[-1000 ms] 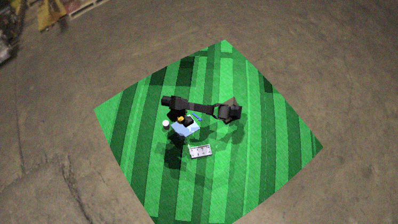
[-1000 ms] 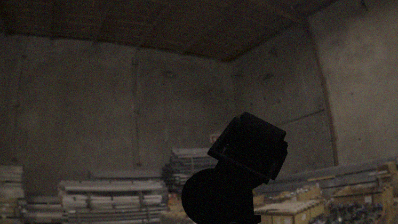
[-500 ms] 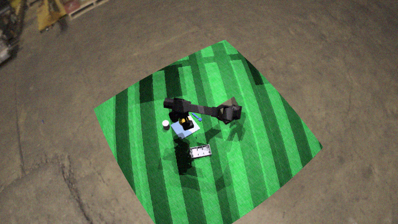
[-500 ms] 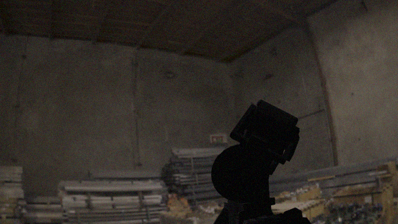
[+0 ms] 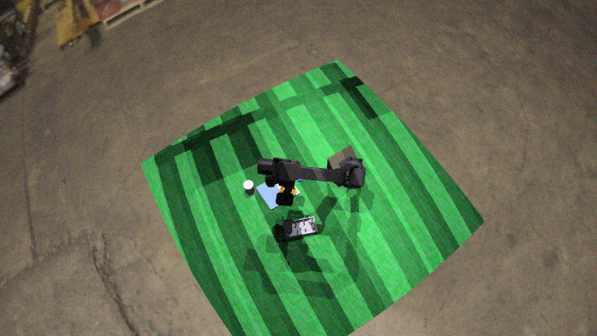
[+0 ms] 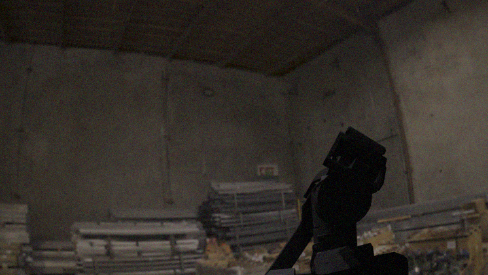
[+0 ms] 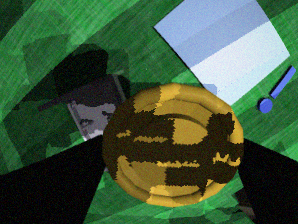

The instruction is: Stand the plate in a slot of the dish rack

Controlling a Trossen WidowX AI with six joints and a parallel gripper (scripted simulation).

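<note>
My gripper tip is now 1 cm short of the grey dish rack, 10 cm to the right of it and 14 cm above it. Also, from my gripper tip: yellow plate 1 cm above; blue spoon 11 cm behind, 12 cm to the right, 16 cm below; light blue mat 11 cm to the right, 16 cm below.
</note>
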